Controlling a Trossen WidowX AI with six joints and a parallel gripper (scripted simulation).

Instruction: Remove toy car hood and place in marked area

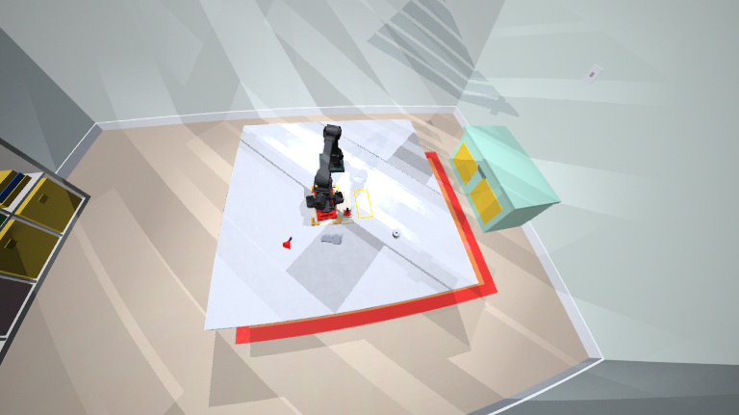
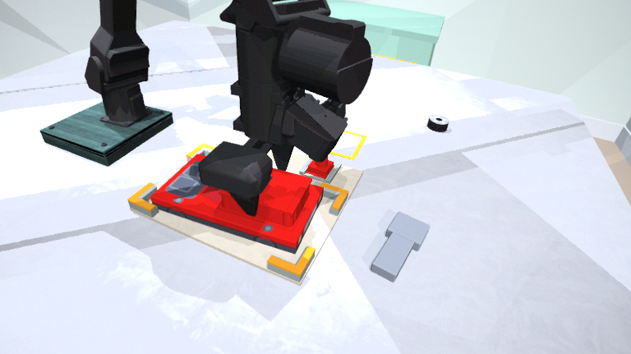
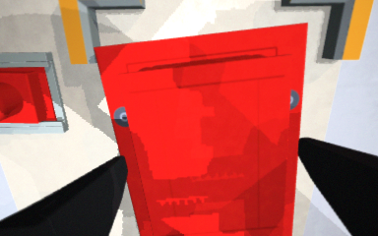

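The red hood is right at my gripper tip. Also, from my gripper tip: black wheel (20 cm ahead, 35 cm to the left, 3 cm below); then small base (3 cm ahead, 11 cm to the left, 1 cm below).
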